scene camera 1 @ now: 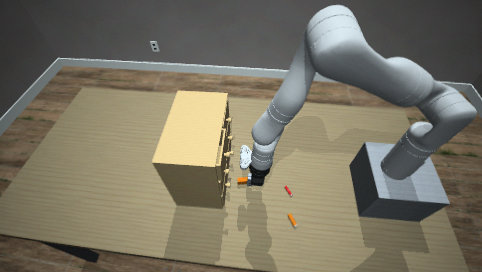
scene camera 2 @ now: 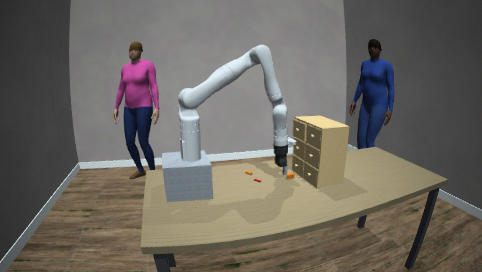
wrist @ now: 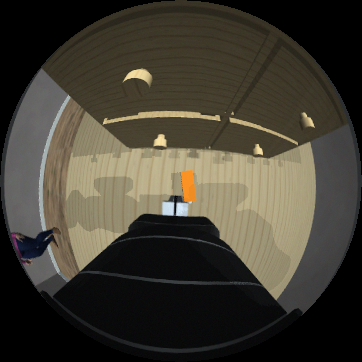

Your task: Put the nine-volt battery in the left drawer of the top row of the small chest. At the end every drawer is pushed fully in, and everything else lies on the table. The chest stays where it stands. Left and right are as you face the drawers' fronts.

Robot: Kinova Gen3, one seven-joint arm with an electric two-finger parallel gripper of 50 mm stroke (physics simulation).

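Places are measured from the arm's base along level axes (x ahead, y left, z up), in metres.
Where they show: gripper, between the fingertips: (scene camera 1: 249, 184) (scene camera 2: 284, 174) (wrist: 175, 202); arm's base, origin of its link: (scene camera 1: 394, 168) (scene camera 2: 191, 158).
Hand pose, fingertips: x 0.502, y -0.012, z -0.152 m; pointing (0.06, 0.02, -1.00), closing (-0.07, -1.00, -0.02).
Each offset is from my fingertips to the top centre of the thing. "spot": to the spot under its first point. Level surfaces: height alone.
The nine-volt battery, an orange block @[0.023 m ahead, 0.019 m right, 0.006 m up] (scene camera 1: 242, 180) (scene camera 2: 290, 176) (wrist: 188, 186), lies low between my fingertips and the small chest's fronts. My gripper (scene camera 1: 249, 180) (scene camera 2: 285, 171) (wrist: 175, 202) is shut and empty, pointing down. Its fingertips are right beside the near end of the battery in the wrist view; whether they touch is unclear. The small chest @[0.183 m ahead, 0.062 m right, 0.297 m up] (scene camera 1: 192, 130) (scene camera 2: 333, 155) has three rows of two drawers with round knobs. The left drawer of the top row @[spot: 0.081 m ahead, 0.013 m left, 0.243 m up] (scene camera 2: 298, 129) appears slightly out, with a narrow gap behind its front in scene camera 1. Its inside is mostly hidden.
A red cylinder @[0.156 m back, 0.020 m left, 0.010 m down] (scene camera 1: 288, 191) (scene camera 2: 257, 180) and an orange cylinder @[0.159 m back, 0.139 m left, 0.006 m down] (scene camera 1: 292, 220) (scene camera 2: 249, 172) lie on the table @[0.020 m down] (scene camera 1: 115, 200) (scene camera 2: 225, 220) between the chest and the robot's grey base block (scene camera 1: 407, 192) (scene camera 2: 188, 180). The drawer knobs stick out near the wrist. Two people stand beyond the table.
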